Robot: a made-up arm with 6 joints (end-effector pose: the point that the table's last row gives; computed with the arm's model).
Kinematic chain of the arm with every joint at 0, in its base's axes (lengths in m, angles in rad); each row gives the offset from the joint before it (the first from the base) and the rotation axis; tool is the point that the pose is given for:
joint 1: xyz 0 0 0.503 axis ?
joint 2: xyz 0.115 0 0 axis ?
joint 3: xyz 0 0 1.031 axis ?
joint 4: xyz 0 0 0.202 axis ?
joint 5: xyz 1.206 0 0 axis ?
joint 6: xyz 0.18 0 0 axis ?
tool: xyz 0 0 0
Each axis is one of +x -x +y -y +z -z.
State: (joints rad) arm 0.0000 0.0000 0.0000 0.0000 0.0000 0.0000
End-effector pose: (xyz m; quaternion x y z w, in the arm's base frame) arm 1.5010 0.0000 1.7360 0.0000 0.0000 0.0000 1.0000
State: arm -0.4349 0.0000 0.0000 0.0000 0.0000 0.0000
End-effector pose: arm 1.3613 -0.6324 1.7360 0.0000 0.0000 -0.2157 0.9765
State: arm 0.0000 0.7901 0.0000 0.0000 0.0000 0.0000
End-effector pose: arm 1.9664 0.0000 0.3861 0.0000 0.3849 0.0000 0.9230
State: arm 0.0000 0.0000 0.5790 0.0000 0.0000 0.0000
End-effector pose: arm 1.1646 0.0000 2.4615 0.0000 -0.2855 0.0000 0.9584
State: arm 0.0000 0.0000 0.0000 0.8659 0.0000 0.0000
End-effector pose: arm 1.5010 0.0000 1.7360 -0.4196 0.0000 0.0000 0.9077
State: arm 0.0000 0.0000 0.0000 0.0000 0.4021 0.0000
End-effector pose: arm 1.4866 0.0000 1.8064 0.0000 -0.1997 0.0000 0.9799
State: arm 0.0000 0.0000 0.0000 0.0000 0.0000 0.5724
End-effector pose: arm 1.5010 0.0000 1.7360 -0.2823 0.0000 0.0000 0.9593
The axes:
joint 1: +z
joint 2: +y
joint 3: -y
joint 4: -x
joint 5: -y
joint 6: -x

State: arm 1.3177 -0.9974 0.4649 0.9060 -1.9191 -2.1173
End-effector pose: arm -0.0524 -0.7345 2.2107 0.7947 0.2625 -0.0739 0.5423
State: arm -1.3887 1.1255 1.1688 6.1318 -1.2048 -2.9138
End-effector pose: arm 0.4438 -2.2703 1.0379 -0.7097 0.4529 0.4354 0.3186
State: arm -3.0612 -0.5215 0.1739 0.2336 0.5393 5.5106
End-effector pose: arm -0.4557 -0.0582 2.4927 -0.5276 -0.2189 -0.7849 0.2399
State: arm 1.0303 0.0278 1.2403 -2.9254 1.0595 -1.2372
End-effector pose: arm 0.3129 0.4559 2.7626 -0.7433 -0.3798 0.1617 0.5265
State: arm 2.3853 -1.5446 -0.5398 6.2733 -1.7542 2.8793
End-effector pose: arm 0.2226 -0.2124 1.5336 0.3806 0.8414 -0.2482 0.2925
